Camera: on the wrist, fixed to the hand. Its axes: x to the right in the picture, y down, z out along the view.
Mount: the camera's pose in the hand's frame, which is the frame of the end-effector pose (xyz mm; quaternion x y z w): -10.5 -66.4 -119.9 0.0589 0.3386 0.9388 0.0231
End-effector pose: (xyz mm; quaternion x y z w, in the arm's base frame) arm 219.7 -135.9 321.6 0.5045 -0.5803 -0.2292 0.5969
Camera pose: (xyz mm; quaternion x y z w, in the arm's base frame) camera 348.9 -112.2 281.0 -0.4203 -0.2984 0.7600 0.3957
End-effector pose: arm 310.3 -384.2 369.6 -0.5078 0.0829 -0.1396 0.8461
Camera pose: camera 256.4 -510.7 371.7 0.1632 0.7569 0.6142 0.1524
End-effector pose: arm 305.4 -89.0 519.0 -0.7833 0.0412 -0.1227 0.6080
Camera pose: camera 260.6 -182.7 609.1 0.0979 0.9350 0.3003 0.1614
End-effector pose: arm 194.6 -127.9 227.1 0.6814 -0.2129 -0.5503 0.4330
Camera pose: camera 291.1 -41.7 180.6 0.0277 -0.5304 0.6371 0.5586
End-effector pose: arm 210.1 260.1 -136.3 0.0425 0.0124 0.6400 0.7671
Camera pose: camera 264.5 243.9 -261.5 0.1589 -0.2578 -0.7486 0.5898
